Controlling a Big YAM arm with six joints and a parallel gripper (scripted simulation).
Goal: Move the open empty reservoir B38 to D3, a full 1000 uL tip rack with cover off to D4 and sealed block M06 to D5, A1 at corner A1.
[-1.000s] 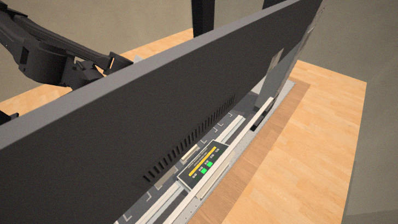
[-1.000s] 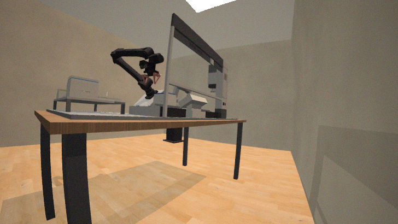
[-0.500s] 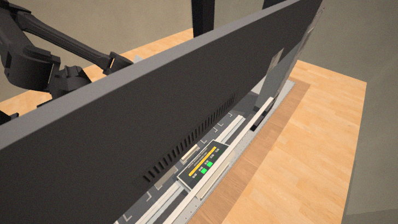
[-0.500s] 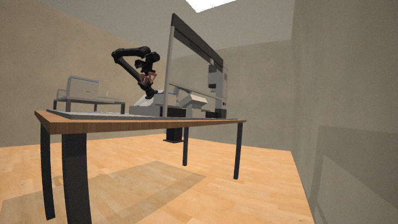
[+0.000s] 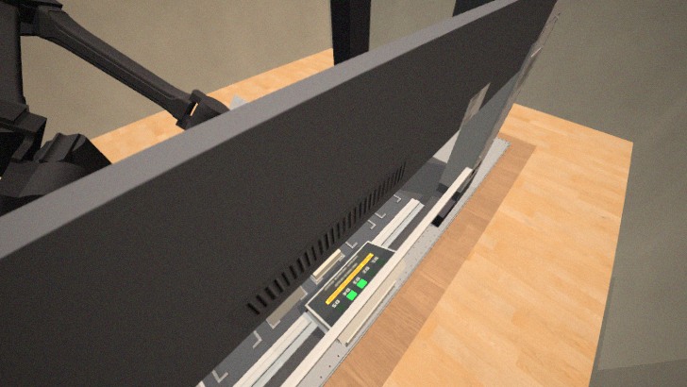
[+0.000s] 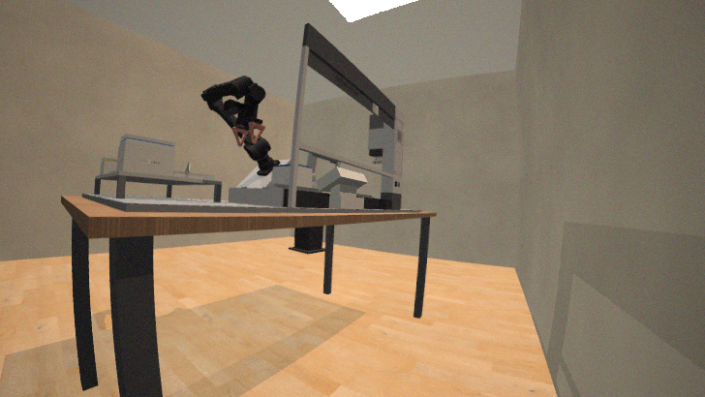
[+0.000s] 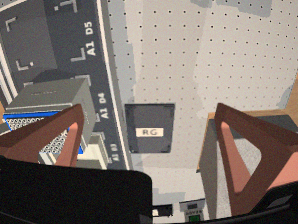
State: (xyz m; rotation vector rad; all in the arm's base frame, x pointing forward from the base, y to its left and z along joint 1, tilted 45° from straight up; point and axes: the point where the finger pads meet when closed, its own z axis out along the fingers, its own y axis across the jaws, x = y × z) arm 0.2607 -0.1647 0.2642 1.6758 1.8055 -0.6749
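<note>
The pale sealed deep-well block lies 150 mm behind my hand, 240 mm to the right of it and 110 mm below it. Also, from my hand: shelf label 100 mm behind, 140 mm to the right, 230 mm below; then regrip nest rg 10 mm behind, 220 mm to the left, 230 mm below; then rg label 10 mm behind, 220 mm to the left, 220 mm below.
</note>
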